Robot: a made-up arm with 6 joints.
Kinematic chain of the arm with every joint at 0, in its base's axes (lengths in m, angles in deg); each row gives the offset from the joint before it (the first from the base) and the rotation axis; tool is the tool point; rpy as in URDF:
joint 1: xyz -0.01 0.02 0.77 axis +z
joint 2: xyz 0.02 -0.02 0 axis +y
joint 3: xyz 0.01 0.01 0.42 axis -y
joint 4: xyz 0.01 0.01 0 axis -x
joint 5: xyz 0.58 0 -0.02 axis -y
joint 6: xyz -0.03 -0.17 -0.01 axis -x
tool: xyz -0.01 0.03 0 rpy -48.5 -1.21 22.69
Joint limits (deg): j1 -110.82..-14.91 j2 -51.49..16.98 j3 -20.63..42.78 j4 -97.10..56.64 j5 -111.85..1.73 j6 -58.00..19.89
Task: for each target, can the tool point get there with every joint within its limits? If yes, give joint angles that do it. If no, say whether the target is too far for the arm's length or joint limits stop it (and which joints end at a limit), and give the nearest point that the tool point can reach.
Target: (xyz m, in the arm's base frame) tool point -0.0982 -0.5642 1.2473
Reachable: yes | joints -86.61 -6.97 -9.60 27.16 -82.51 -44.46
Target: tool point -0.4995 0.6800 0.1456
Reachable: no: joint limits stop it (at a limit: joint 1, joint 2, joint 3, joint 5, joint 6) | nearest point -0.2632 -0.4256 0.7282 | short by 1.272 m
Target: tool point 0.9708 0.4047 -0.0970
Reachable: no: too far | nearest point 0.5221 -0.1137 0.6686 | short by 1.028 m
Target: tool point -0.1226 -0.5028 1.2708
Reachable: yes | joints -93.04 -9.91 10.22 -58.48 -46.10 -27.43
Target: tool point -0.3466 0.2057 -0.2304
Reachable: no: joint limits stop it (at a limit: joint 1, joint 2, joint 3, joint 6) | nearest point -0.2475 -0.4761 0.6769 | short by 1.139 m
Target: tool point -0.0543 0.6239 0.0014
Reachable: no: joint limits stop it (at a limit: joint 1, joint 2, joint 3, joint 4, joint 5, joint 6) | nearest point 0.4937 -0.0535 0.7253 | short by 1.133 m
